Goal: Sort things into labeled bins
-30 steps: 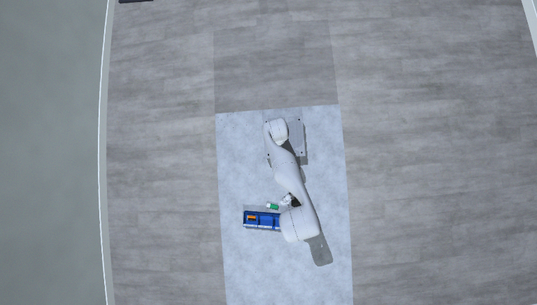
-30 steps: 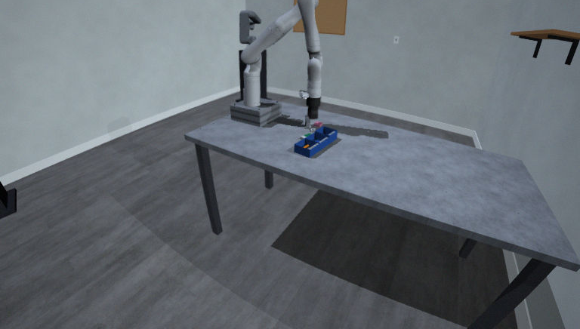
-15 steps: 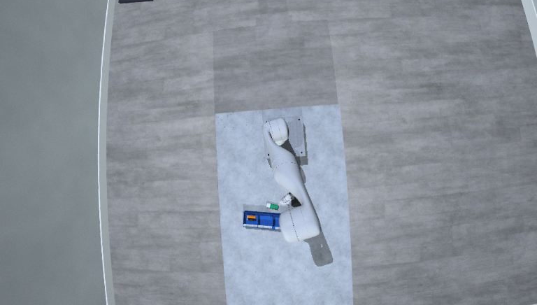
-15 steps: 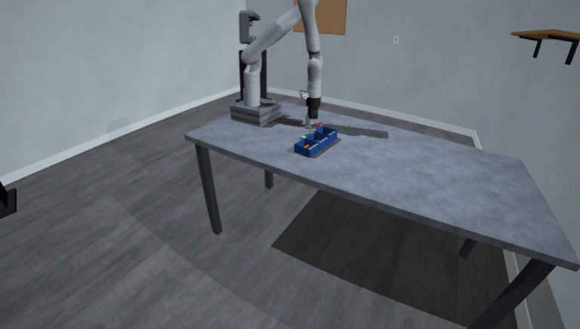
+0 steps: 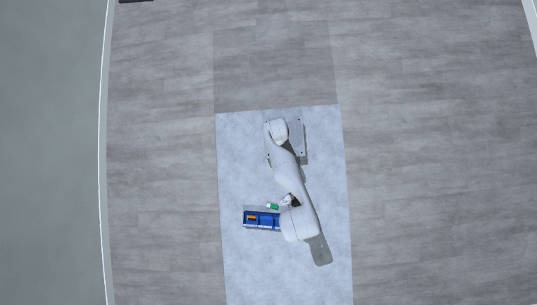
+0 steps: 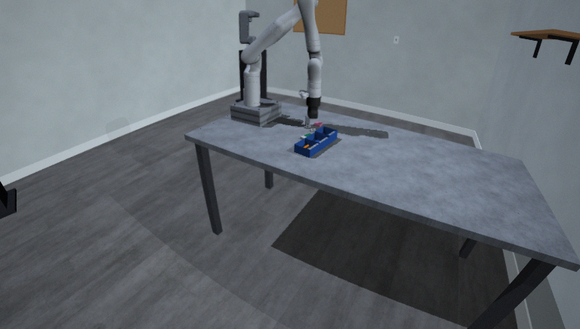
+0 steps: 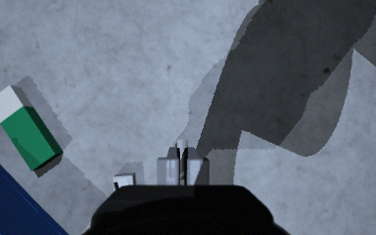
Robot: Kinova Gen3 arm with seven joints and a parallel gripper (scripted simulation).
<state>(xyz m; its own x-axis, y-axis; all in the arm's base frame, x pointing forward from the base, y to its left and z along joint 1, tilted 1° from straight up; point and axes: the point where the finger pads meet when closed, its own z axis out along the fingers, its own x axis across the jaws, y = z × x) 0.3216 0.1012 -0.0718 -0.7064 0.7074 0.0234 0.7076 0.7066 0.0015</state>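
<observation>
Now: hand 50 mm short of the grey block, 10 mm to the left of it and 10 mm above it. The rest, counted from my hand: grey rod 10 mm below; then orange battery 140 mm ahead, 220 mm to the right, 10 mm below; then pink thing 20 mm ahead, 80 mm to the left, 20 mm below.
</observation>
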